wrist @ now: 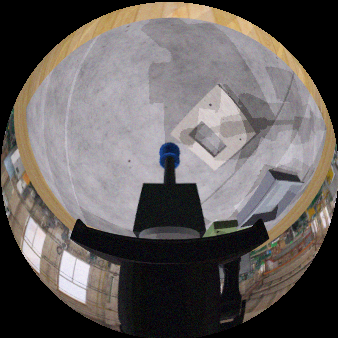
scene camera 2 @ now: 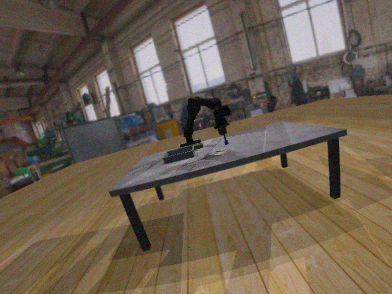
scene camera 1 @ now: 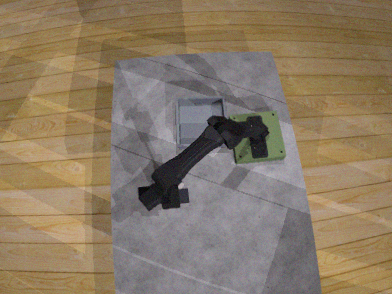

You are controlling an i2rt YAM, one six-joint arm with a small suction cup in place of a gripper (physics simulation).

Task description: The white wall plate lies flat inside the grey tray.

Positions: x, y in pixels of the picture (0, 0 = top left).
Labels:
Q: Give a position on a grey tray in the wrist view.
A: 276, 190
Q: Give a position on a grey tray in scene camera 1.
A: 192, 113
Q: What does the suction cup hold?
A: Nothing.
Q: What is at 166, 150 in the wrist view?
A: The suction cup.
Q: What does the white wall plate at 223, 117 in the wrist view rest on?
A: The table.

